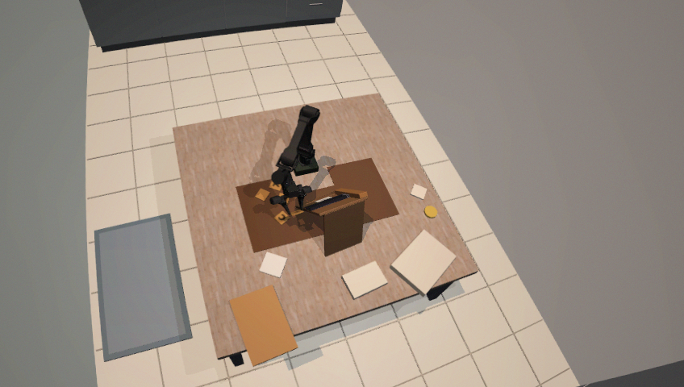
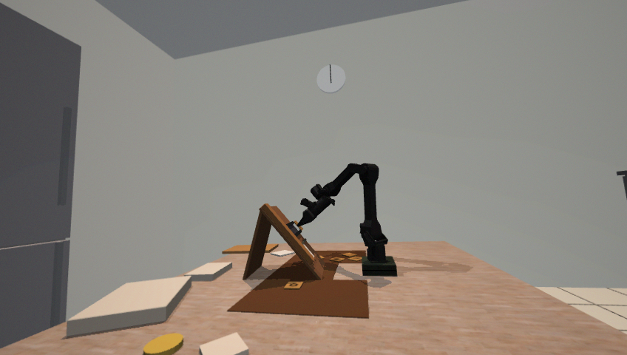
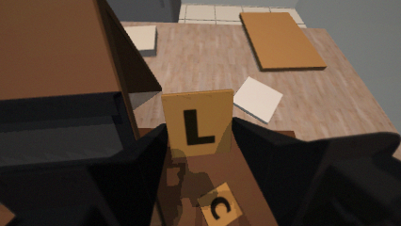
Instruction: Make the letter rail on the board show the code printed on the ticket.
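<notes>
Right now the white ticket is 19 cm to the left of my gripper tip, 9 cm below it and 6 cm behind it. Also, from my gripper tip: c tile: 17 cm below, 9 cm behind, 3 cm to the right; cream slab: 37 cm ahead, 18 cm to the left, 16 cm below; orange panel: 36 cm ahead, 32 cm to the right, 17 cm below.
</notes>
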